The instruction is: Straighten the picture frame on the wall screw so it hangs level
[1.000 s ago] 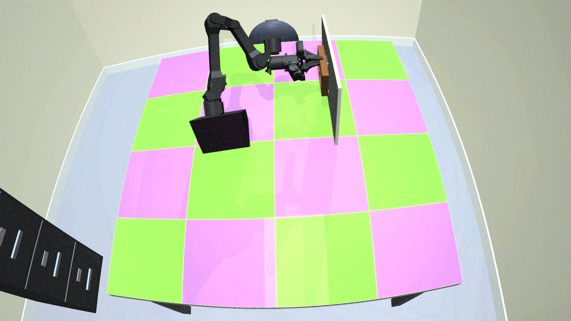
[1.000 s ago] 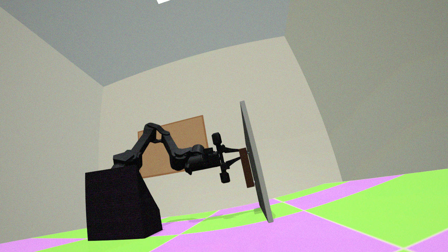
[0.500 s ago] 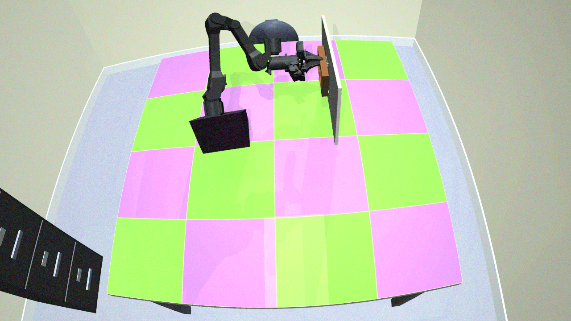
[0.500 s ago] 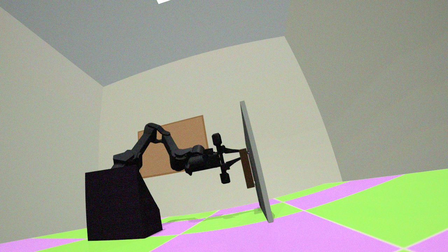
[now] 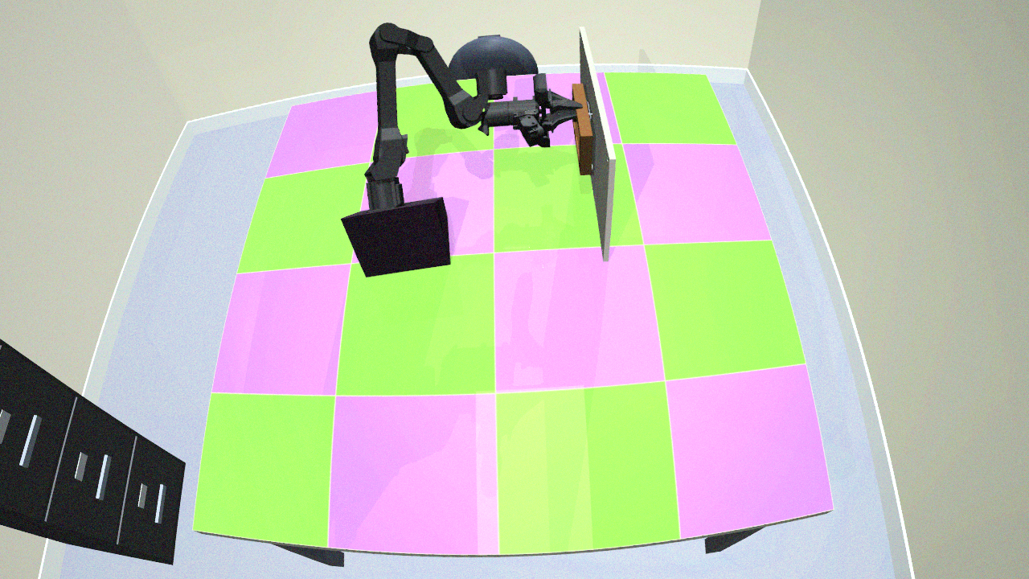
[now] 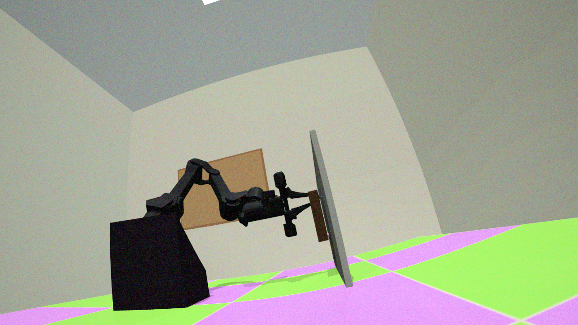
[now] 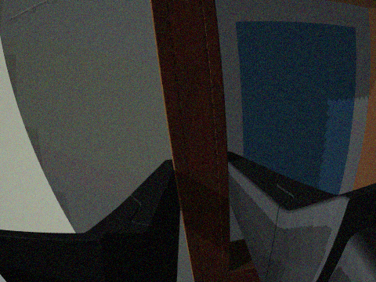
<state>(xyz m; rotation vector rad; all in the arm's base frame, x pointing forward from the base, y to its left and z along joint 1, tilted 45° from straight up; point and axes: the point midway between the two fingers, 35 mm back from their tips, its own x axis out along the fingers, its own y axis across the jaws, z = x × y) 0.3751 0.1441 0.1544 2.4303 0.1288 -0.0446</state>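
The picture frame is 6 cm below my gripper tip and 1 cm ahead of it. The rest, counted from my gripper tip: wall panel: 7 cm below, 2 cm ahead, 1 cm to the right.
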